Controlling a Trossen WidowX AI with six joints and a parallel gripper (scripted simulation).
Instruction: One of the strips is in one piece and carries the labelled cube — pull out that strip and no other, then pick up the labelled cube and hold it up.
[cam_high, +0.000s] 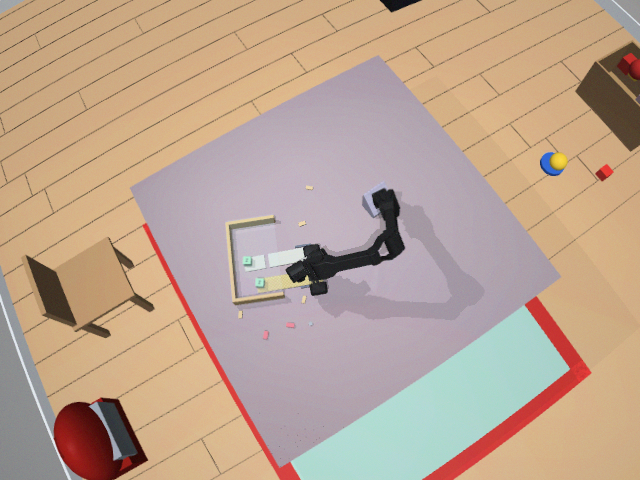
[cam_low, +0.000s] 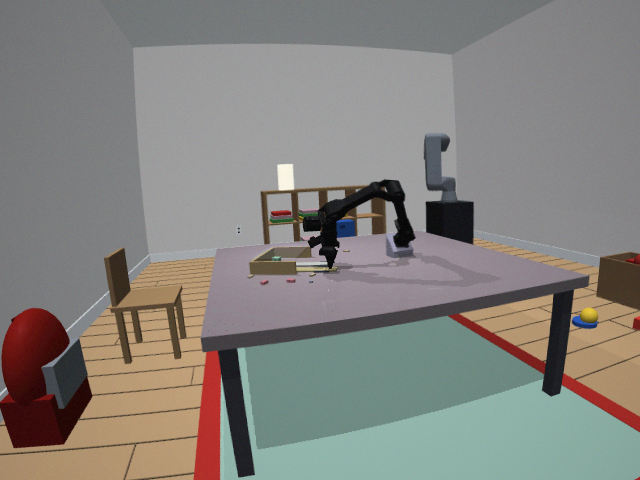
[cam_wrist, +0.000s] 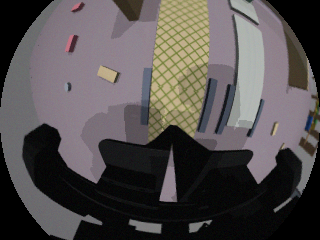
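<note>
Now: the yellow checkered strip 9 cm ahead of my gripper tip and 3 cm to the right of it.
</note>
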